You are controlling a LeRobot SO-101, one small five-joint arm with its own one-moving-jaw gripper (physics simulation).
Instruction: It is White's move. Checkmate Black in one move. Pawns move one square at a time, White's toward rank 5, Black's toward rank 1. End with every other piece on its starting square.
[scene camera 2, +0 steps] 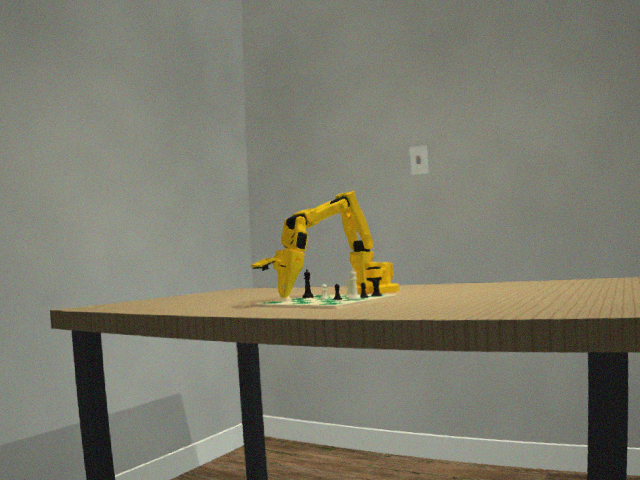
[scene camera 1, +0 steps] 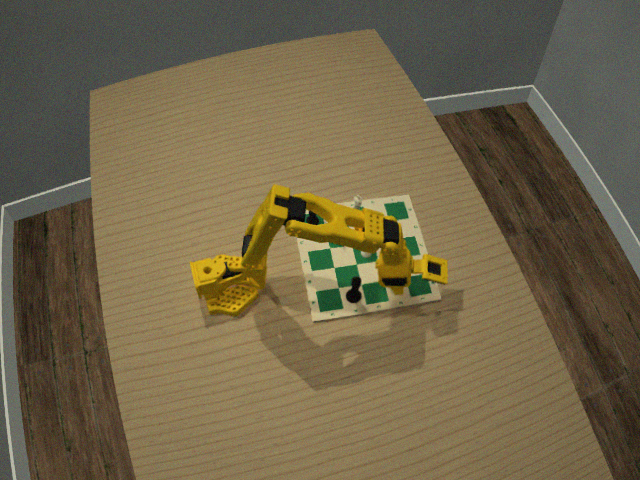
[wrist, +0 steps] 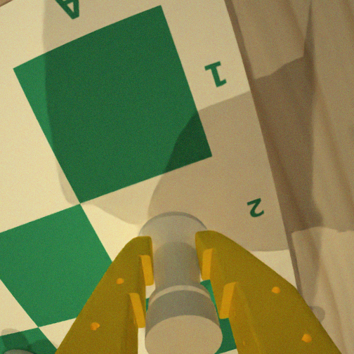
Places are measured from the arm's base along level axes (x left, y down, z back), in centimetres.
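Where they show: hand, tool point: (scene camera 2: 285, 295) (scene camera 1: 400, 283); arm's base, link origin: (scene camera 1: 239, 284).
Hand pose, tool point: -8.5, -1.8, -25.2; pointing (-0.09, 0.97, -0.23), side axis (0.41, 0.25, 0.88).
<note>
Things, the pixels of their top centre, and the offset from my tool point, as dx, dy, dz. "pt": a spot on its surface instead. Level surfaces: height alone.
- board, surface spot: (scene camera 1: 316, 315) pt -0.8, +1.2, +14.7
- black king, top centre: (scene camera 1: 357, 278) (scene camera 2: 306, 269) +0.7, -5.2, +7.9
- white pawn, top centre: (scene camera 1: 368, 243) (scene camera 2: 323, 284) +7.7, -2.0, +3.1
- tall white piece, top centre: (scene camera 1: 358, 196) (scene camera 2: 353, 268) +15.2, -5.2, +2.4
- black rook, top centre: (scene camera 1: 312, 210) (scene camera 2: 375, 280) +16.6, -2.1, +9.8
- wooden table, surface height: dy +1.8
- black piece, surface spot: (scene camera 1: 312, 218) pt +16.1, -0.4, +10.0
My gripper (scene camera 1: 397, 292) (scene camera 2: 285, 296) (wrist: 173, 250) is shut on a white, flat-topped, rook-like piece (wrist: 175, 267); both jaws press its sides. The piece is upright, its base over the A2 square at or close to the board (scene camera 1: 316, 315) (wrist: 200, 30). The black king (scene camera 1: 354, 294) (scene camera 2: 307, 287) stands on A4. A white pawn (scene camera 1: 367, 254) (scene camera 2: 324, 292) stands near the board's middle. The tall white piece (scene camera 2: 352, 286), two black pawns (scene camera 2: 337, 292) (scene camera 2: 363, 291) and the black rook (scene camera 2: 375, 287) stand farther right in scene view 2. The arm hides several squares in scene view 1.
The board lies on the wooden table (scene camera 1: 217, 392) (scene camera 2: 465, 304), beside the arm's base (scene camera 1: 230, 286). Part of a grey-white piece shows at the wrist view's lower left. In scene view 1, a white piece (scene camera 1: 357, 200) and a black piece (scene camera 1: 312, 218) show near the far side.
</note>
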